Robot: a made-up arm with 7 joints. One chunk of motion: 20 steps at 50 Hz.
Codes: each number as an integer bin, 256 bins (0 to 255) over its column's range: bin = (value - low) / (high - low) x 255, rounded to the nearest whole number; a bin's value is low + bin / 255 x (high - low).
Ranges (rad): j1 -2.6..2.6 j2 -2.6..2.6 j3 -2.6..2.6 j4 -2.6..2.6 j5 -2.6..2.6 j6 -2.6..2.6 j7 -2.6..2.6
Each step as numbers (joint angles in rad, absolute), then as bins.
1 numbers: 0.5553 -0.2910 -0.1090 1.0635 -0.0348 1.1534 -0.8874
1 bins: 155 113 122 180 126 184 84
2 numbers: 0.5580 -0.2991 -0.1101 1.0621 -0.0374 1.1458 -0.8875
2 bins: 155 113 122 180 126 184 84
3 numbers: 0.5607 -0.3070 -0.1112 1.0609 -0.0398 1.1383 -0.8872
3 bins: 155 112 122 180 126 183 84
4 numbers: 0.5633 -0.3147 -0.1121 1.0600 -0.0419 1.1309 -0.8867
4 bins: 155 112 122 179 125 183 84
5 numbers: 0.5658 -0.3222 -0.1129 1.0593 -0.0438 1.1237 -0.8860
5 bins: 155 112 122 179 125 183 84
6 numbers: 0.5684 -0.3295 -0.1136 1.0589 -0.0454 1.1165 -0.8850
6 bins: 155 111 122 179 125 182 84
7 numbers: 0.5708 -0.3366 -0.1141 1.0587 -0.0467 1.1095 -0.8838
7 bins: 155 111 122 179 125 182 84
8 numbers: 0.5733 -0.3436 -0.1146 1.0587 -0.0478 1.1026 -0.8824
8 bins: 156 111 122 179 125 182 84
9 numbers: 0.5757 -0.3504 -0.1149 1.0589 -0.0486 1.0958 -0.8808
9 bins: 156 110 122 179 125 181 84
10 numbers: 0.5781 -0.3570 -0.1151 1.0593 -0.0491 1.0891 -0.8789
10 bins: 156 110 122 179 125 181 84
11 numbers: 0.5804 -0.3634 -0.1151 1.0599 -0.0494 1.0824 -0.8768
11 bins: 156 110 122 179 125 181 85
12 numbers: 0.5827 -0.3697 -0.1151 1.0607 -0.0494 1.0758 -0.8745
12 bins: 156 109 122 180 125 180 85
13 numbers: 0.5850 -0.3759 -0.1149 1.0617 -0.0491 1.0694 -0.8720
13 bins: 156 109 122 180 125 180 85
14 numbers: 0.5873 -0.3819 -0.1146 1.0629 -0.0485 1.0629 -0.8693
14 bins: 156 109 122 180 125 180 85
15 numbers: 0.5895 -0.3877 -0.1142 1.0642 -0.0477 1.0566 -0.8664
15 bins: 156 108 122 180 125 179 85
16 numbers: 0.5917 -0.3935 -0.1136 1.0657 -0.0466 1.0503 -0.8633
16 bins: 157 108 122 180 125 179 85
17 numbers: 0.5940 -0.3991 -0.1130 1.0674 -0.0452 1.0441 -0.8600
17 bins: 157 108 122 180 125 179 85
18 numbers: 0.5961 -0.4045 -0.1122 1.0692 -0.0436 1.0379 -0.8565
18 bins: 157 108 122 180 125 178 85
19 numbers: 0.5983 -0.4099 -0.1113 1.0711 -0.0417 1.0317 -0.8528
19 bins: 157 107 122 180 125 178 86
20 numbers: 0.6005 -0.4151 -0.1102 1.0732 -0.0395 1.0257 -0.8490
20 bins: 157 107 122 180 126 178 86
